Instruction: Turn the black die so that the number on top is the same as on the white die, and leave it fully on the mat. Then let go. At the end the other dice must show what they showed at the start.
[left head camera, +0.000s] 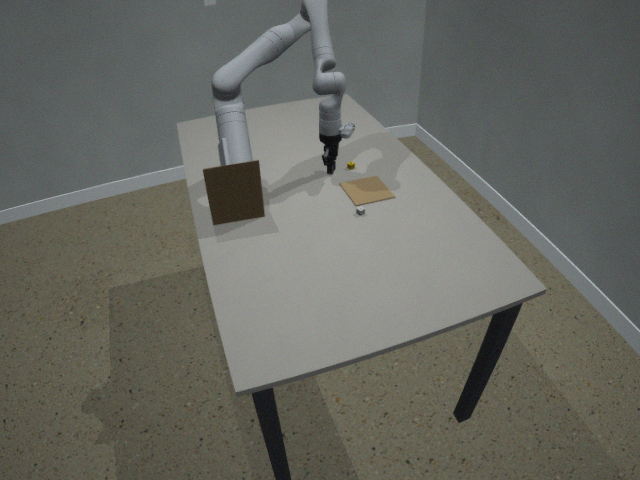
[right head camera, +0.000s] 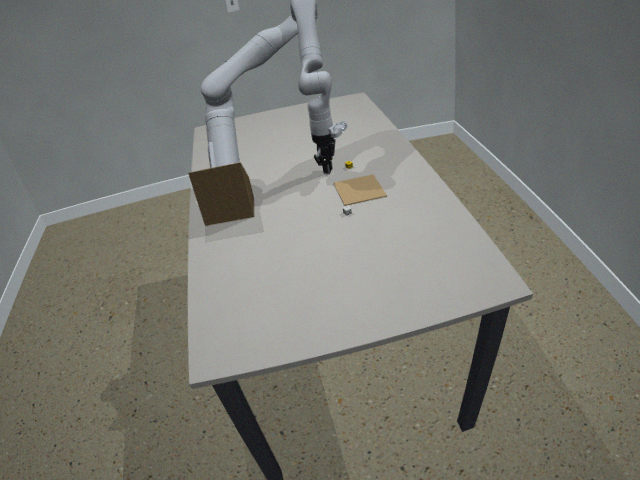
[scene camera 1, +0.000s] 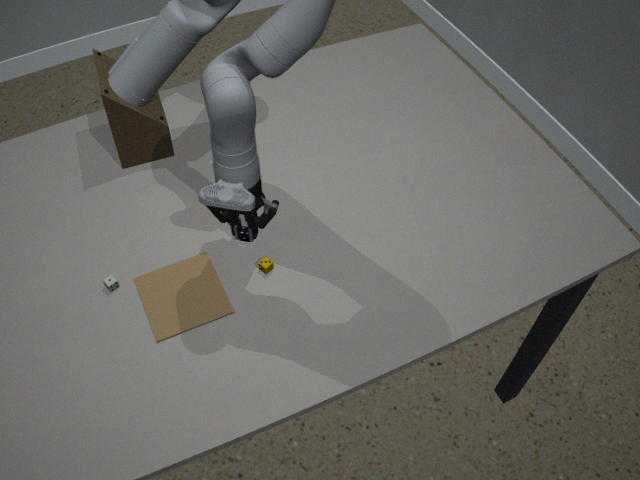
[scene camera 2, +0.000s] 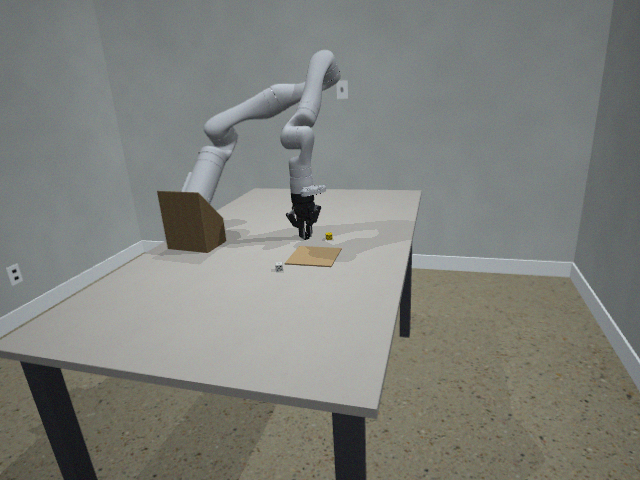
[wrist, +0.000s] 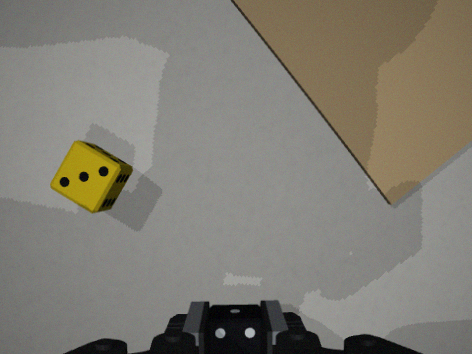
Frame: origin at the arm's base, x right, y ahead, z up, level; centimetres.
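Where they show: gripper, between the fingertips: (left head camera: 331, 171) (right head camera: 328, 171) (scene camera 1: 245, 236) (scene camera 2: 306, 237) (wrist: 235, 325); arm's base, origin of its link: (left head camera: 238, 170) (right head camera: 226, 172) (scene camera 1: 127, 90) (scene camera 2: 195, 203).
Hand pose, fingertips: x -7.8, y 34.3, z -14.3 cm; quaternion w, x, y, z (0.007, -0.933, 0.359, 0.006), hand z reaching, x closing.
Things, the pixels of their top centre, and the offset from my fingertips. Level surfaces: height alone.
- black die, centre of its top: (wrist: 235, 347) (scene camera 1: 245, 230) dx -0.2, dy -0.2, dz +1.4 cm
- white die, centre of its top: (scene camera 1: 109, 280) (scene camera 2: 278, 263) (right head camera: 346, 207) (left head camera: 360, 208) dx +25.5, dy -2.7, dz +1.4 cm
- tan mat, centre of its top: (scene camera 1: 182, 294) (scene camera 2: 314, 255) (right head camera: 359, 188) (left head camera: 366, 189) dx +15.3, dy +5.6, dz -0.2 cm
- yellow die, centre of its top: (wrist: 83, 176) (scene camera 1: 265, 261) (scene camera 2: 328, 233) (right head camera: 348, 162) (left head camera: 351, 163) dx +0.0, dy +7.8, dz +1.4 cm
- table, height of its surface: dz -0.6 cm
My gripper (left head camera: 330, 170) (right head camera: 327, 170) (scene camera 1: 245, 232) (scene camera 2: 305, 235) (wrist: 235, 325) points down and is shut on the black die (wrist: 235, 322) (scene camera 1: 244, 235), low over the table, behind the mat. In the wrist view two white pips show on the die's upper face, whose rest is cut off by the frame, and one pip on the side face. The white die (left head camera: 360, 210) (right head camera: 346, 210) (scene camera 1: 110, 283) (scene camera 2: 279, 267) sits off the mat with one pip on top. The tan mat (left head camera: 367, 191) (right head camera: 360, 190) (scene camera 1: 160, 304) (scene camera 2: 313, 256) (wrist: 320, 60) bears no die.
A yellow die (left head camera: 351, 165) (right head camera: 348, 164) (scene camera 1: 265, 265) (scene camera 2: 328, 236) (wrist: 85, 176) stands close to the gripper, off the mat, showing three on top. A brown wedge-shaped block (left head camera: 235, 193) (right head camera: 224, 196) (scene camera 1: 139, 136) (scene camera 2: 186, 222) stands by the arm's base on the table (left head camera: 336, 289).
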